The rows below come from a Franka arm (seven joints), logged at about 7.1 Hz.
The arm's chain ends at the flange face. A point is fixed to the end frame.
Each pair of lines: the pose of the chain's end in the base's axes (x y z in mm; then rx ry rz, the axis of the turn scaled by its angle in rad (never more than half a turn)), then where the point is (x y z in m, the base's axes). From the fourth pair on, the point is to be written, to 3 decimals.
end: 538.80 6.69 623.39 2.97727 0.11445 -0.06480
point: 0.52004 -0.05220 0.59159
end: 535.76 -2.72 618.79 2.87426 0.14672 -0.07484
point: 0.51841 -0.06498 0.59323
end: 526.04 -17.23 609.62 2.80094 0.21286 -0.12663
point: 0.51064 -0.08181 0.58905
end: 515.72 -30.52 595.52 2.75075 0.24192 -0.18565
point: 0.501 -0.096 0.579
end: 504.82 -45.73 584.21 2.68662 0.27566 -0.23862
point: 0.491 -0.113 0.572
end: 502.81 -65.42 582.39 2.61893 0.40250 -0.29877
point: 0.494 -0.134 0.574
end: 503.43 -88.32 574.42 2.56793 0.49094 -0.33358
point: 0.499 -0.157 0.568
